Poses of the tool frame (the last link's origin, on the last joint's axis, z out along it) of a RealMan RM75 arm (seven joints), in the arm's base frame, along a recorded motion.
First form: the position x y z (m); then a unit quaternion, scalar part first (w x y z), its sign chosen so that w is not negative.
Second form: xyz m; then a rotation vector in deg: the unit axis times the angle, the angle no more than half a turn. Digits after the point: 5 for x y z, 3 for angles.
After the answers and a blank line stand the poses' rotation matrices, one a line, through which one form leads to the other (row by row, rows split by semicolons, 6 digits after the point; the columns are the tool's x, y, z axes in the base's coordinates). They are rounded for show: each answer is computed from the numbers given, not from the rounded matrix.
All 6 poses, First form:
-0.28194 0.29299 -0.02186 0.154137 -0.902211 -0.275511 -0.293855
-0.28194 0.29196 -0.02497 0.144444 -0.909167 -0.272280 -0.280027
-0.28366 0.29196 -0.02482 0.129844 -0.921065 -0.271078 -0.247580
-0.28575 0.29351 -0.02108 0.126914 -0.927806 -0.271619 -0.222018
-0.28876 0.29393 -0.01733 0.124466 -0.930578 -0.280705 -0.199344
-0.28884 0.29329 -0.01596 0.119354 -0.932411 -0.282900 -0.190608
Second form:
-0.28194 0.29299 -0.02186 -148.169 -45.247 -48.260
-0.28194 0.29196 -0.02497 -150.123 -44.959 -46.238
-0.28366 0.29196 -0.02482 -153.347 -45.131 -41.219
-0.28575 0.29351 -0.02108 -154.726 -45.297 -37.025
-0.28876 0.29393 -0.01733 -155.405 -46.877 -33.290
-0.28884 0.29329 -0.01596 -156.167 -47.382 -31.924

0.675486 0.587726 0.445306; 0.406550 -0.800671 0.440049; 0.615171 -0.116208 -0.779782
0.694897 0.575992 0.430524; 0.414199 -0.809999 0.415139; 0.587841 -0.110156 -0.801442
0.730442 0.563655 0.385679; 0.435068 -0.819314 0.373417; 0.526471 -0.104963 -0.843689
0.753862 0.560374 0.343035; 0.447665 -0.820232 0.356112; 0.480924 -0.114895 -0.869202
0.762933 0.572059 0.301134; 0.472812 -0.811426 0.343564; 0.440887 -0.119737 -0.889540
0.767272 0.573058 0.287920; 0.482059 -0.811444 0.330420; 0.422981 -0.114728 -0.898846

